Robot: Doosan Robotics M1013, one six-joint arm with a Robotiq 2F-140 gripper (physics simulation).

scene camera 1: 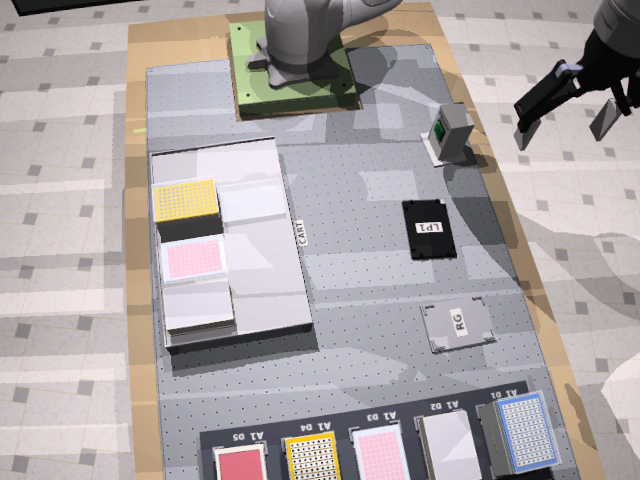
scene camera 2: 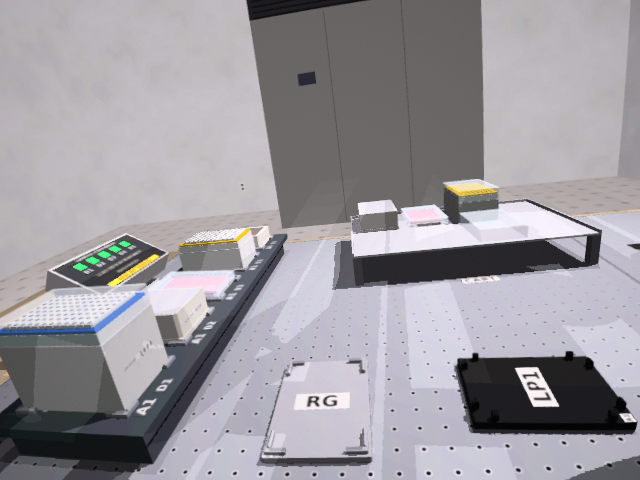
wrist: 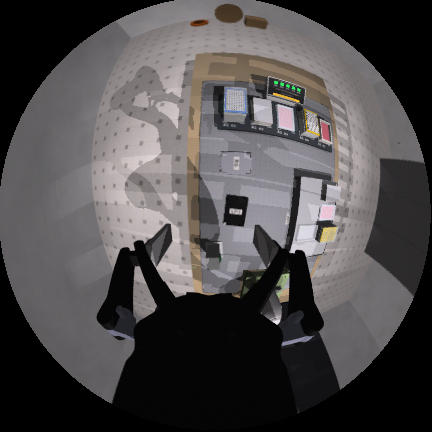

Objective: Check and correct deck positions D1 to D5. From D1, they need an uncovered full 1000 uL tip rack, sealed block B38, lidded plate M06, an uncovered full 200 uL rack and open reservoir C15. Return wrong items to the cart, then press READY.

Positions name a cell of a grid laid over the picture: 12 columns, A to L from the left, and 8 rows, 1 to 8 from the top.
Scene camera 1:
gripper: K3
blue-rimmed tip box: J8
RG pad: I6
black LP1 pad: I4
device with green light: I3
